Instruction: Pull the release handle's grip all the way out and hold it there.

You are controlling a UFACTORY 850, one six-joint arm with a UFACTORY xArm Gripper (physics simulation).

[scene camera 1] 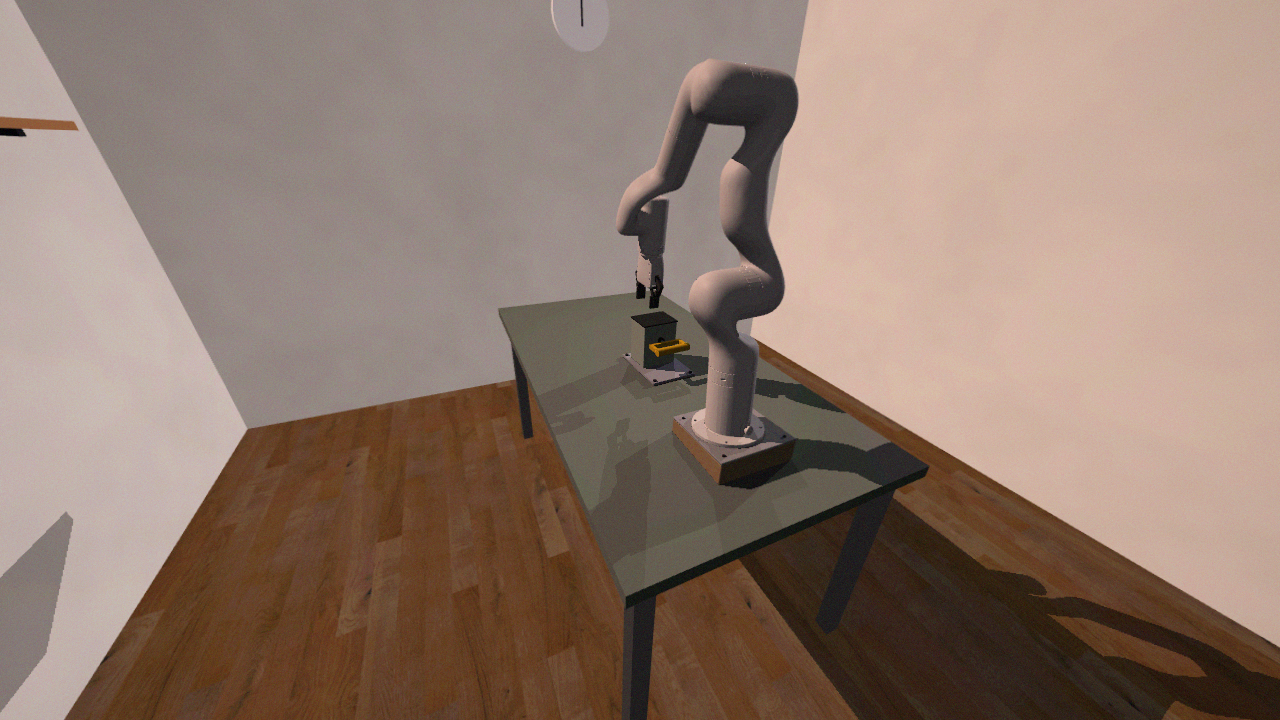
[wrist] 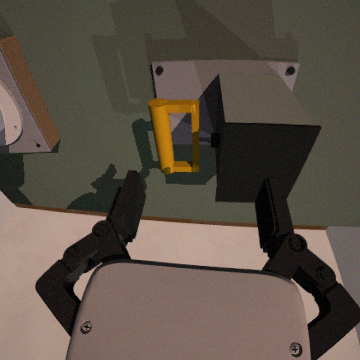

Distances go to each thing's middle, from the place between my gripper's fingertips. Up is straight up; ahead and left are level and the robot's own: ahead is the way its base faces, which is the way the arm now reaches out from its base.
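Labels:
Base plate (scene camera 1: 658,374): 260 mm below my hand, 80 mm to the right of it, 30 mm ahead of it.

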